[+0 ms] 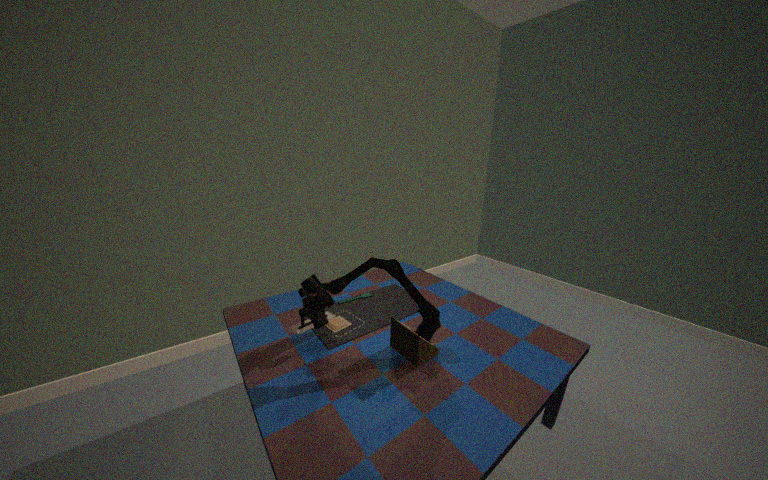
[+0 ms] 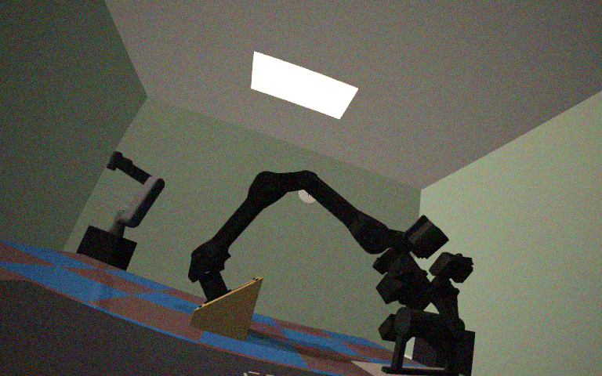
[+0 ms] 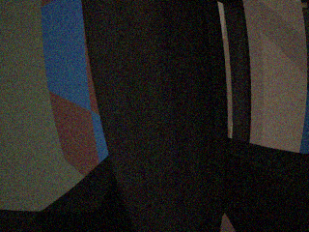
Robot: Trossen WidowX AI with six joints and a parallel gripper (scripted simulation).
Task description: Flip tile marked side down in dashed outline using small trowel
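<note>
Right now the thin green stick is 35 cm to the right of my gripper tip, 18 cm ahead of it and 10 cm below it. The rest, counted from my gripper tip: dark mat 34 cm to the right, 12 cm below, 4 cm ahead; tile 14 cm to the right, 10 cm below, 1 cm behind.
</note>
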